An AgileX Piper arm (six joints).
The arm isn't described. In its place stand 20 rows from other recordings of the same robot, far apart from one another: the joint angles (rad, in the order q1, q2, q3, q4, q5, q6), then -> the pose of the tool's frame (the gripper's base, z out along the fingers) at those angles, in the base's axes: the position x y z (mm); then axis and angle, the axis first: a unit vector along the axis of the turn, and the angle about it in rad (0 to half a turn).
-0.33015, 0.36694, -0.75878, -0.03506, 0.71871, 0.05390 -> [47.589, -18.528, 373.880, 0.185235, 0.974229, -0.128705, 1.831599]
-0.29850, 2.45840, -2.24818, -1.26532, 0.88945, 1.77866 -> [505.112, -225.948, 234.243, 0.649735, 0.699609, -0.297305, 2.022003]
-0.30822, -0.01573, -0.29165, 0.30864, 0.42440, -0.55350 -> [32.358, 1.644, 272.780, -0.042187, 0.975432, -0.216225, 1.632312]
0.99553, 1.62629, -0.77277, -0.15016, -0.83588, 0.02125 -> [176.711, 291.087, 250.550, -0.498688, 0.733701, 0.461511, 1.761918]
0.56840, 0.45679, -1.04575, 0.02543, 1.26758, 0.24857 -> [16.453, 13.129, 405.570, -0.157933, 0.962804, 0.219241, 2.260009]
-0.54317, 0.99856, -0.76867, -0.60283, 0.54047, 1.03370 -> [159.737, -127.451, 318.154, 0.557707, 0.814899, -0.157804, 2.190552]
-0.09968, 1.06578, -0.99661, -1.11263, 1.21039, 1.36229 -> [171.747, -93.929, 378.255, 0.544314, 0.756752, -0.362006, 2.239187]
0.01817, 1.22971, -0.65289, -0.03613, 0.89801, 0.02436 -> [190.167, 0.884, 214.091, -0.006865, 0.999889, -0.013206, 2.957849]
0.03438, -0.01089, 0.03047, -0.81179, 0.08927, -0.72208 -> [56.862, -3.934, 197.970, -0.556600, 0.596789, -0.577961, 2.085693]
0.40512, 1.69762, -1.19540, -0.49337, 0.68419, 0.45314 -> [338.343, 115.457, 242.474, -0.130754, 0.987677, -0.086015, 2.559745]
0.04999, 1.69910, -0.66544, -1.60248, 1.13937, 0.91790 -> [267.017, -69.364, 178.201, -0.132024, 0.806614, -0.576146, 2.939063]
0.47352, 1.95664, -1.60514, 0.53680, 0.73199, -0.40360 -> [378.763, 229.027, 257.691, -0.276748, 0.929447, 0.244007, 2.604946]
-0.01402, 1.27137, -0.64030, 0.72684, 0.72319, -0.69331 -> [215.176, 37.005, 219.478, -0.095480, 0.972474, 0.212550, 2.683284]
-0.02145, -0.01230, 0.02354, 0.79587, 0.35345, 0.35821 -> [52.775, 21.378, 183.595, 0.395843, 0.785026, 0.476489, 2.110672]
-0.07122, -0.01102, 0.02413, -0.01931, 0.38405, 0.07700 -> [52.108, -4.377, 171.238, 0.067744, 0.997670, -0.008041, 1.880768]
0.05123, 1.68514, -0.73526, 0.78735, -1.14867, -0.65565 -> [321.714, -42.394, 232.768, 0.218033, 0.885747, -0.409774, 1.643450]
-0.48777, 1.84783, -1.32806, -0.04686, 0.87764, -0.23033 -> [329.493, -178.517, 211.059, 0.115606, 0.991191, -0.064618, 2.911796]
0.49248, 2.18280, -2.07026, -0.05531, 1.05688, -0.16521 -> [431.896, 226.774, 267.353, -0.330097, 0.943850, 0.013494, 2.650911]
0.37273, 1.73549, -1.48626, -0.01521, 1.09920, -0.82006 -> [338.646, 131.089, 289.830, -0.563155, 0.825298, -0.041704, 2.843045]
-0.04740, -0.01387, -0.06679, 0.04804, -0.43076, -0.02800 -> [35.699, -3.520, 272.501, 0.050432, 0.997926, -0.040007, 0.973595]
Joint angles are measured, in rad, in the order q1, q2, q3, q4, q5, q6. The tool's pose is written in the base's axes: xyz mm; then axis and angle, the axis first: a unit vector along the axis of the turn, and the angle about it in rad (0 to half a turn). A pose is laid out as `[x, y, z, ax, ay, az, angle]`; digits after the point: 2 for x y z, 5 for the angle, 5 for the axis.
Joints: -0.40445 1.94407 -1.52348 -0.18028 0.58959 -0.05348
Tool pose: [399.33, -180.80, 238.80, 0.11574, 0.98222, -0.14781, 2.54784]
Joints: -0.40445 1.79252 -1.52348 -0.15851 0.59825 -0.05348
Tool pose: [378.49, -170.81, 302.90, 0.12650, 0.97855, -0.16258, 2.40752]
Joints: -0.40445 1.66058 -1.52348 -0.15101 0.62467 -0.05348
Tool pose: [352.09, -159.42, 354.02, 0.13285, 0.97504, -0.17790, 2.30607]
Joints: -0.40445 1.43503 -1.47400 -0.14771 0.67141 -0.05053
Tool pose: [294.36, -135.06, 414.81, 0.14155, 0.96964, -0.19940, 2.18280]
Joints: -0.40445 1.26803 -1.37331 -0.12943 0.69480 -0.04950
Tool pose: [249.15, -114.83, 430.28, 0.14865, 0.96883, -0.19818, 2.13714]
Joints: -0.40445 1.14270 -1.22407 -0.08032 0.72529 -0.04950
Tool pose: [217.47, -98.36, 411.80, 0.15929, 0.97336, -0.16494, 2.17605]
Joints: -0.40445 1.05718 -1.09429 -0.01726 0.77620 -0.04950
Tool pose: [195.67, -84.95, 385.64, 0.17219, 0.97781, -0.11934, 2.25209]
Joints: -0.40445 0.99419 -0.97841 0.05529 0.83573 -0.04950
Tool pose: [178.56, -72.38, 357.75, 0.18574, 0.98023, -0.06815, 2.34451]
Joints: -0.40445 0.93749 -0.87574 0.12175 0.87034 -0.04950
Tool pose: [163.75, -60.90, 334.31, 0.19768, 0.97993, -0.02551, 2.40889]
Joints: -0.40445 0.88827 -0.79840 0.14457 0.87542 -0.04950
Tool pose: [151.75, -54.01, 318.51, 0.20238, 0.97925, -0.01072, 2.43675]
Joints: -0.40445 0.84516 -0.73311 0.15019 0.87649 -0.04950
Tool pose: [141.27, -49.09, 305.06, 0.20405, 0.97894, -0.00562, 2.45840]
